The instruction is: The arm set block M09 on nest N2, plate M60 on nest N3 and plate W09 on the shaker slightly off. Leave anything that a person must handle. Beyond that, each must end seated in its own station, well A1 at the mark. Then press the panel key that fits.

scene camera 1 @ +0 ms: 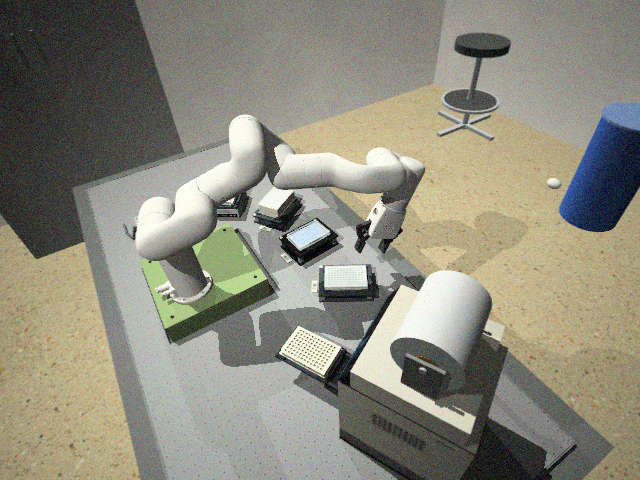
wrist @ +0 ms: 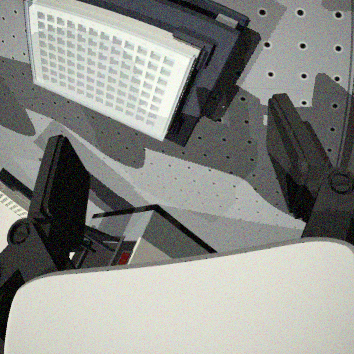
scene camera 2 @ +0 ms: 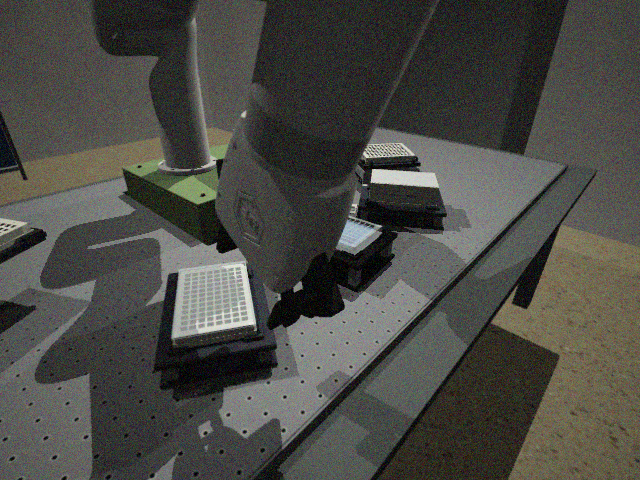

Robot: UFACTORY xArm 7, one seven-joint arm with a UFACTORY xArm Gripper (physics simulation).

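Observation:
My gripper [scene camera 1: 372, 249] [wrist: 169, 136] is open and empty, above the table beside a white well plate [scene camera 1: 345, 277] [scene camera 2: 214, 302] [wrist: 105, 65]. That plate lies on a dark nest [scene camera 1: 346, 295] [scene camera 2: 222, 356] [wrist: 212, 75], with uneven margins in the wrist view. A blue-topped plate [scene camera 1: 309, 235] [scene camera 2: 356, 235] lies on a black station behind it. A pale plain-topped block [scene camera 1: 277, 201] [scene camera 2: 403, 178] stands on a dark nest farther back. A cream well plate [scene camera 1: 312, 351] [scene camera 2: 11, 228] lies on a tray by the large instrument. Labels, A1 marks and exact seating cannot be told.
The large cream instrument [scene camera 1: 408, 408] carries a white cylinder [scene camera 1: 449, 320] at the front right. The green base [scene camera 1: 222, 304] [scene camera 2: 173, 206] bears the arm. Another well plate [scene camera 2: 387, 150] stands at the far end. A small red patch [wrist: 124, 258] shows in the wrist view.

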